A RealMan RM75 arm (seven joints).
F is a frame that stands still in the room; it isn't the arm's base.
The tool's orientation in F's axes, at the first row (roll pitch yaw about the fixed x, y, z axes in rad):
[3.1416 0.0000 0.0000]
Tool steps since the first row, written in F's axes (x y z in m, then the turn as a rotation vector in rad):
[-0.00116 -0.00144 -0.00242 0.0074 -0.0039 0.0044]
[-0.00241 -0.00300 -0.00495 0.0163 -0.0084 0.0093]
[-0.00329 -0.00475 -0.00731 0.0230 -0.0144 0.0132]
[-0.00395 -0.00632 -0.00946 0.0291 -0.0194 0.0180]
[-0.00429 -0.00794 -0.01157 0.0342 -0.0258 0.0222]
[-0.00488 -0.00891 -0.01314 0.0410 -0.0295 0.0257]
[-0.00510 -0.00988 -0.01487 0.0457 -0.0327 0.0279]
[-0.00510 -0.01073 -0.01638 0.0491 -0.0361 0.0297]
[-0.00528 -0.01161 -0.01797 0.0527 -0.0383 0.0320]
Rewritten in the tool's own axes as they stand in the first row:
[-0.00116 0.00144 0.00242 0.0074 0.0039 -0.0044]
[-0.00241 0.00300 0.00495 0.0163 0.0084 -0.0093]
[-0.00329 0.00475 0.00731 0.0230 0.0144 -0.0132]
[-0.00395 0.00632 0.00946 0.0291 0.0194 -0.0180]
[-0.00429 0.00794 0.01157 0.0342 0.0258 -0.0222]
[-0.00488 0.00891 0.01314 0.0410 0.0295 -0.0257]
[-0.00510 0.00988 0.01487 0.0457 0.0327 -0.0279]
[-0.00510 0.01073 0.01638 0.0491 0.0361 -0.0297]
[-0.00528 0.01161 0.01797 0.0527 0.0383 -0.0320]

